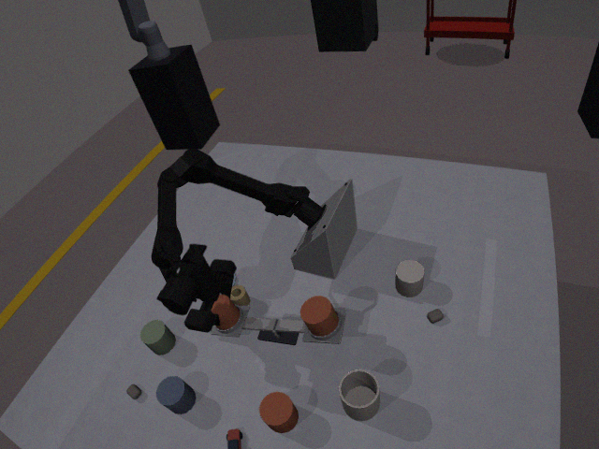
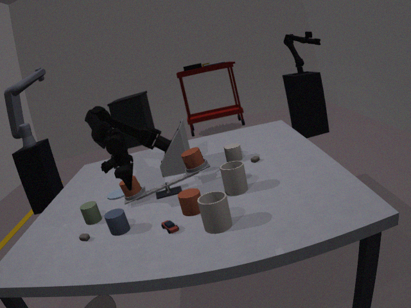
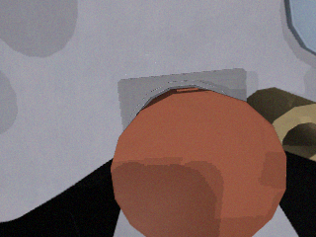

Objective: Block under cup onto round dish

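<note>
Now: the grey block 20 mm below my gripper tip. Also, from my gripper tip: pale blue round dish: 120 mm behind, 90 mm to the right, 60 mm below; then blue cup: 240 mm ahead, 40 mm to the right, 30 mm below; then yellowish ring: 70 mm behind, 40 mm below.
</note>
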